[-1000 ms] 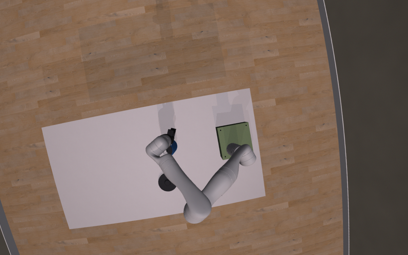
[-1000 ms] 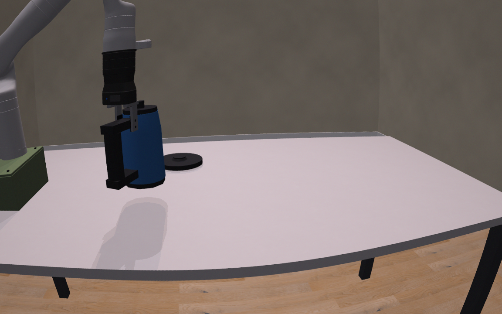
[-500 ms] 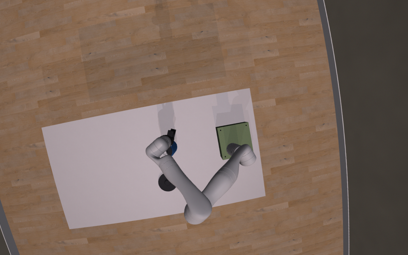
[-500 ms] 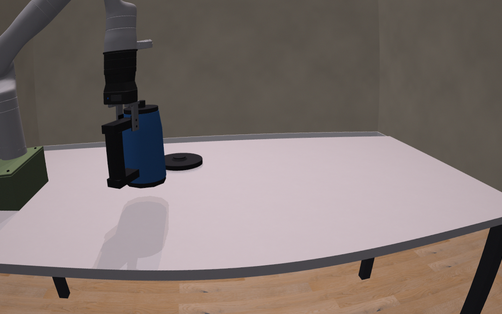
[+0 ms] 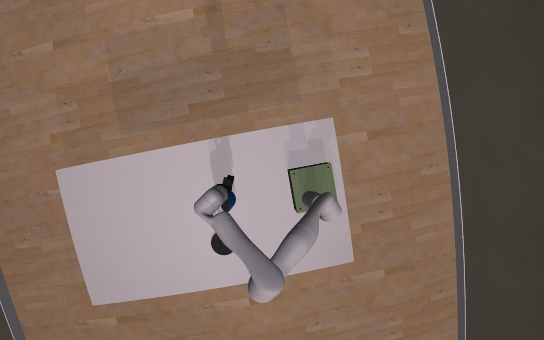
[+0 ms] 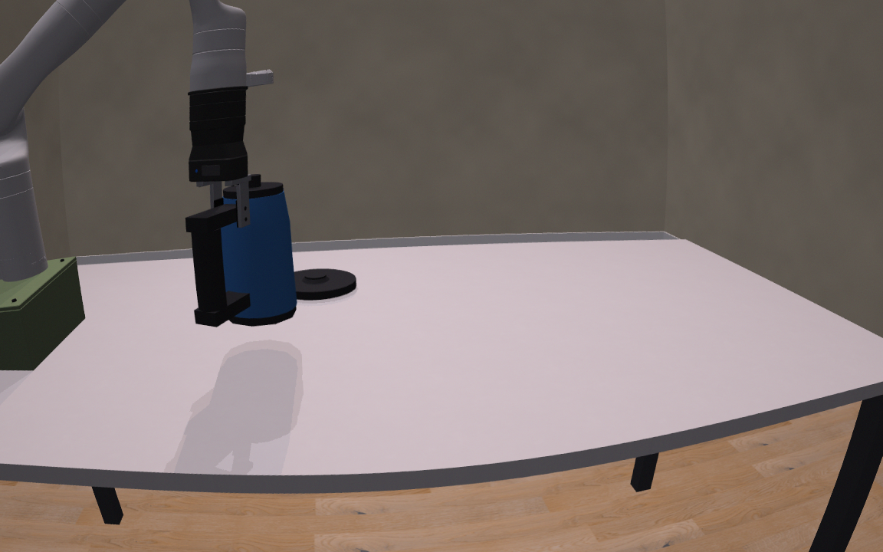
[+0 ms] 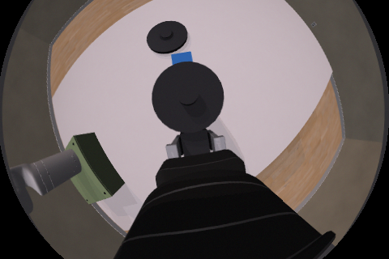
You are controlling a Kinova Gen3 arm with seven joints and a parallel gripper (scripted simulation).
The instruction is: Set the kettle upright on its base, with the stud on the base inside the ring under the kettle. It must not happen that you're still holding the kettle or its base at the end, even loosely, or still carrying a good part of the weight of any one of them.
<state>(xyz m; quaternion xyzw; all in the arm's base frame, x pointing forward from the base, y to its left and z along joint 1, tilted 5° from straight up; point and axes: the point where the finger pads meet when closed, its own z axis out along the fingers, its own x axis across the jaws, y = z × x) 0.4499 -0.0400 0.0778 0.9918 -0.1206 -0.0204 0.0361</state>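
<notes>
My gripper is now 6 cm above the blue kettle, 2 cm to the right of it and 1 cm short of it. Also, from my hand: round black base (33 cm to the left, 19 cm below, 4 cm ahead).
</notes>
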